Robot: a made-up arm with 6 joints. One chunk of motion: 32 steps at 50 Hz.
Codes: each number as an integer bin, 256 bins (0 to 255) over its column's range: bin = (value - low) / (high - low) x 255, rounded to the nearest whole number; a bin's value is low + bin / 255 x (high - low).
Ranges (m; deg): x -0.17..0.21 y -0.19..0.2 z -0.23..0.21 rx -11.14..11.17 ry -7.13..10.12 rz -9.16..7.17
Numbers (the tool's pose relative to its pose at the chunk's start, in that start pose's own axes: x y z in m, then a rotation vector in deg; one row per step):
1: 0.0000 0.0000 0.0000 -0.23 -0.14 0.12
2: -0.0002 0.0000 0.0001 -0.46 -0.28 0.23
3: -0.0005 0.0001 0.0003 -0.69 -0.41 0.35
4: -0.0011 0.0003 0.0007 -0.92 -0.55 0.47
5: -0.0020 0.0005 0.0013 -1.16 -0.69 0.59
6: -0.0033 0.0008 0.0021 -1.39 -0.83 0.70
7: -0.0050 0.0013 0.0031 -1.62 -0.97 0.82
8: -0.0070 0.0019 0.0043 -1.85 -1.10 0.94
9: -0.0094 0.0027 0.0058 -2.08 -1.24 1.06
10: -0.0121 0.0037 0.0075 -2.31 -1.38 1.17
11: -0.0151 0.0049 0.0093 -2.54 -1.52 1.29
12: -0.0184 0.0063 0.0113 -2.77 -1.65 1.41
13: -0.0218 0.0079 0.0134 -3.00 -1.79 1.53
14: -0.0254 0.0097 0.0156 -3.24 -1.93 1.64
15: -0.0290 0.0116 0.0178 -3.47 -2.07 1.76
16: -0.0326 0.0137 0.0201 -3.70 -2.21 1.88
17: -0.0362 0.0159 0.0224 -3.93 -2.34 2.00
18: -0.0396 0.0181 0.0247 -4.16 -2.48 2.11
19: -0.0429 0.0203 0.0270 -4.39 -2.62 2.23
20: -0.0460 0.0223 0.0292 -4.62 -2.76 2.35
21: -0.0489 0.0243 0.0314 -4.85 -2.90 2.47
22: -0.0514 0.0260 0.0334 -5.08 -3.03 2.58
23: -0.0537 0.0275 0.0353 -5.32 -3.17 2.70
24: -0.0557 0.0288 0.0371 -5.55 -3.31 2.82
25: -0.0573 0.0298 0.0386 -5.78 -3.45 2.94
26: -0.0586 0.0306 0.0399 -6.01 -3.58 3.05
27: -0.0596 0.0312 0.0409 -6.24 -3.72 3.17
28: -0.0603 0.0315 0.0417 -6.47 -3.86 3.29
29: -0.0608 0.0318 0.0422 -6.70 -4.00 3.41
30: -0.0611 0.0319 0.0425 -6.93 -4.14 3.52
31: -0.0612 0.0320 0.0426 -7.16 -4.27 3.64
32: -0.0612 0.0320 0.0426 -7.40 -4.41 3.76
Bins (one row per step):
1: 114 124 133 125 103 145
2: 114 124 133 122 101 147
3: 114 124 133 119 99 149
4: 113 124 134 117 97 150
5: 113 125 134 114 95 152
6: 112 125 135 111 93 154
7: 111 125 135 109 91 156
8: 109 125 136 106 89 158
9: 108 126 137 104 87 160
10: 106 127 138 101 85 161
11: 104 127 139 98 83 163
12: 102 128 140 96 81 165
13: 99 129 141 93 79 167
14: 97 131 142 90 77 169
15: 95 132 144 88 75 171
16: 92 133 145 85 73 172
17: 90 135 146 82 71 174
18: 88 136 148 80 69 176
19: 85 138 149 77 67 178
20: 83 139 150 75 65 180
21: 81 140 151 72 63 182
22: 80 141 153 69 61 183
23: 78 142 154 67 59 185
24: 77 143 155 64 56 187
25: 76 144 156 61 54 189
26: 75 144 156 59 52 191
27: 74 145 157 56 50 193
28: 74 145 157 53 48 194
29: 73 145 158 51 46 196
30: 73 145 158 48 44 198
31: 73 145 158 45 42 200
32: 73 145 158 43 40 202

